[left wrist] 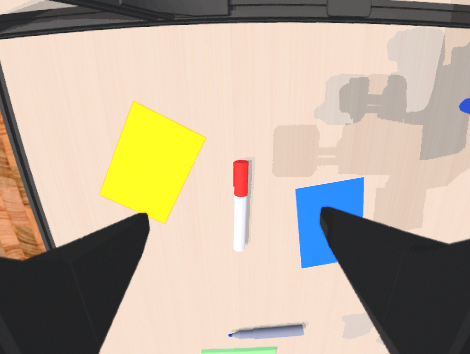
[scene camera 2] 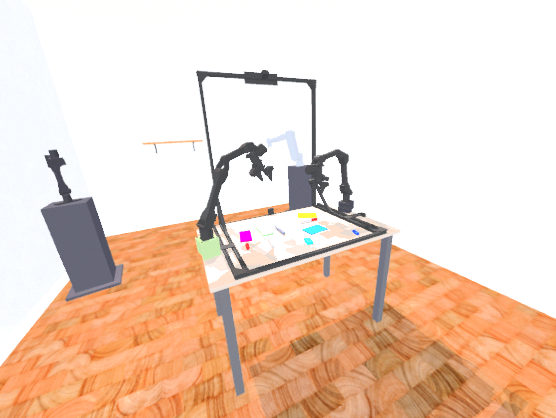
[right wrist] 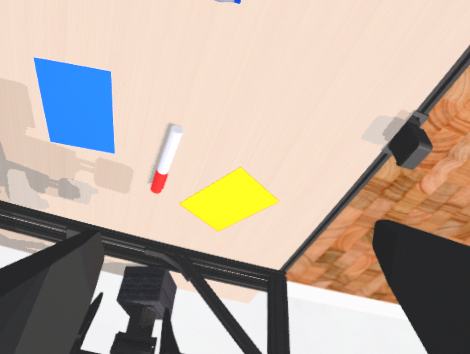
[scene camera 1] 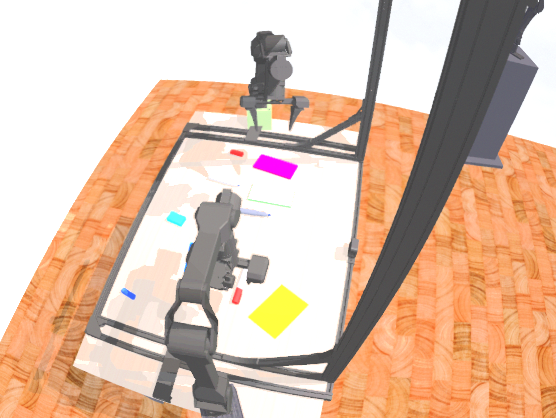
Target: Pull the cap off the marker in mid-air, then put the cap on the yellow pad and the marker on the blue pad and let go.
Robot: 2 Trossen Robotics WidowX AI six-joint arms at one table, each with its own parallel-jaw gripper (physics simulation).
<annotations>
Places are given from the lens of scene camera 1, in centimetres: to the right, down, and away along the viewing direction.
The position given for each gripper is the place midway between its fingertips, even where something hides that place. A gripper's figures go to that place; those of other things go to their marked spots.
left gripper (scene camera 1: 230,279): -12, 17, 92
right gripper (scene camera 1: 273,130): -1, -22, 105
</annotations>
